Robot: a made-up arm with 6 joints.
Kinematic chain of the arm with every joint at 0, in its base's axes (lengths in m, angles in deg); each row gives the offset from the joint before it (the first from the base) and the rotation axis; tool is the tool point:
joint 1: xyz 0 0 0.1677 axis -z
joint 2: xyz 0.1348 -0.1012 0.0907 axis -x
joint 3: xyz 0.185 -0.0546 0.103 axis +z
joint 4: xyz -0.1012 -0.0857 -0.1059 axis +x
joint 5: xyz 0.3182 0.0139 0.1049 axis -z
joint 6: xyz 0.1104 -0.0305 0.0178 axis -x
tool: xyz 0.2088 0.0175 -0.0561
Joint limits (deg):
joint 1: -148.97..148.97
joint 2: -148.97..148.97
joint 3: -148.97..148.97
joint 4: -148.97..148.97
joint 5: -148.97..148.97
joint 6: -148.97..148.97
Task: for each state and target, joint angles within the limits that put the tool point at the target. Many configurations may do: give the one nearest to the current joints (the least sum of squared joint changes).
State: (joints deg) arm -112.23 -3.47 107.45 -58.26 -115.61 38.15
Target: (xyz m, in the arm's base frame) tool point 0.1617 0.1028 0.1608
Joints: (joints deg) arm -100.81 6.04 118.67 -30.37 -118.88 39.92
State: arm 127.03 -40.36 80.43 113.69 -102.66 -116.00
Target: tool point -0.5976 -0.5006 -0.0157
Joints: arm 118.79 -65.84 34.60 144.33 -95.21 -123.79
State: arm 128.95 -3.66 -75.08 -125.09 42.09 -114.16
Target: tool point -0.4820 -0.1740 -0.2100
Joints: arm 104.38 -50.31 -107.07 -143.67 30.82 -112.90
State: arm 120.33 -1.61 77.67 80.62 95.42 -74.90
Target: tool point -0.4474 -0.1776 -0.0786
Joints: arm 147.43 13.69 82.57 103.66 104.83 -71.97
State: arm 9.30 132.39 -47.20 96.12 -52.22 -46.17
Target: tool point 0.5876 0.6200 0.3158
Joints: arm -34.99 144.10 1.22 100.28 -18.11 -52.11
